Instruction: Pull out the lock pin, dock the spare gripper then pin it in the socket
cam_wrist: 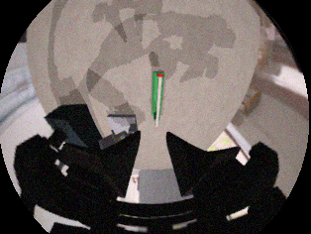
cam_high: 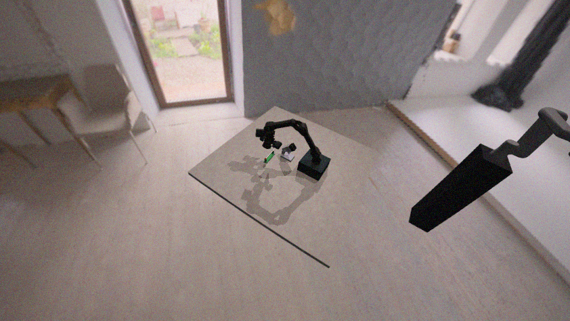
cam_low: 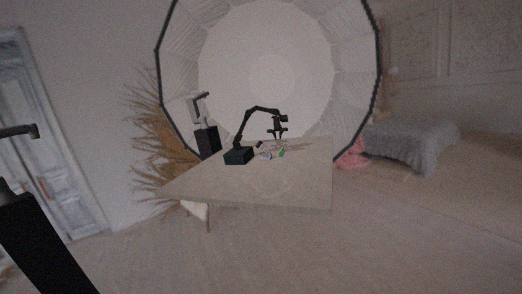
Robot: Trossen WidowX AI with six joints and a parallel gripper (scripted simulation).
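The green strip is 120 mm below my gripper tip, 10 mm to the left of it and 10 mm ahead of it. The rest, counted from my gripper tip: spare gripper: 110 mm to the right, 110 mm behind, 30 mm below; grey mount: 110 mm to the right, 90 mm below, 90 mm behind.
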